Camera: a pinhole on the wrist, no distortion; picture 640 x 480 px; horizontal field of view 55.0 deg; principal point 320.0 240.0 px. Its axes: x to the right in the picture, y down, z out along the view. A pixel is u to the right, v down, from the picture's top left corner.
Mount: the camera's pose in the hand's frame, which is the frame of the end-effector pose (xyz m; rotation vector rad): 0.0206 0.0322 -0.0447 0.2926 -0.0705 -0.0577
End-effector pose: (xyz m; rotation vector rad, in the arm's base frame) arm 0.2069 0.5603 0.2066 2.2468 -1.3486 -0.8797
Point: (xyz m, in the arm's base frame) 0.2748 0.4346 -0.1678
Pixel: outside the picture
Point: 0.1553 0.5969 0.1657
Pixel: 76 191
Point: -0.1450 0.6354 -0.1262
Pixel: 241 371
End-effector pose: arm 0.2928 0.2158 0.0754 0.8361 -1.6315 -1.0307
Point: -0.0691 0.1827 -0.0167
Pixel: 476 255
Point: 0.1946 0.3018 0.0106
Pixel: 50 219
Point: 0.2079 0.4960 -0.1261
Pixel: outside the picture
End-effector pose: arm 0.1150 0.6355 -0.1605 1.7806 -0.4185 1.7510
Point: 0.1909 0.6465 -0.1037
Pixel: 611 19
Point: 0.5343 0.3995 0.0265
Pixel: 546 354
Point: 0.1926 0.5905 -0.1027
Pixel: 519 281
